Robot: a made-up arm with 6 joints.
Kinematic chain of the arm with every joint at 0, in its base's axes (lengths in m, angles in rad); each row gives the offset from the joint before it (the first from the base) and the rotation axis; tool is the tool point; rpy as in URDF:
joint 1: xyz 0 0 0.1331 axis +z
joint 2: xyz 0 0 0 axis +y
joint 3: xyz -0.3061 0 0.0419 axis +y
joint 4: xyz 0.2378 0 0.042 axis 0.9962 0 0.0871
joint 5: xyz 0 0 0 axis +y
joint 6: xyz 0.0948 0 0.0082 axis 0.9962 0 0.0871
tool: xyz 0 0 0 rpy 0 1.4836 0
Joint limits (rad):
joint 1: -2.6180..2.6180
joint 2: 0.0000..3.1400
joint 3: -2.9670..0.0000
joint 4: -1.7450..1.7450
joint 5: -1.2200..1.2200
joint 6: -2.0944..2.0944
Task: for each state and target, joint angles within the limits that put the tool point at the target. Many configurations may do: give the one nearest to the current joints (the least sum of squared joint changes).
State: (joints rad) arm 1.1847 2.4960 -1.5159 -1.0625 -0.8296 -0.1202
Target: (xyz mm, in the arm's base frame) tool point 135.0 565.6 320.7
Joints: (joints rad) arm 1.2595 2.4226 -2.2203 -0.9314 -0.6264 -0.1202
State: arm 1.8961 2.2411 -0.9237 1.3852 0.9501 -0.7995
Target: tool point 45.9 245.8 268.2
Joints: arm 1.0738 1.4567 -0.7491 1.2200 1.0343 -0.7995
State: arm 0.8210 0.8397 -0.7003 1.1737 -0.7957 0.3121
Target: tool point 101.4 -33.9 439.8
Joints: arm 0.4897 0.6913 -0.7228 1.2697 -1.0246 0.3121
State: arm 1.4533 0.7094 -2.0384 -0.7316 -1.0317 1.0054
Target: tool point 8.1 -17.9 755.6
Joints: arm 1.7055 1.2348 -2.3207 0.0884 -0.7345 1.0054
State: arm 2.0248 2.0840 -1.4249 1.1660 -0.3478 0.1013
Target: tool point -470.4 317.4 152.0
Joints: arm 2.5857 2.4606 -1.8429 1.1229 -0.2529 0.1013
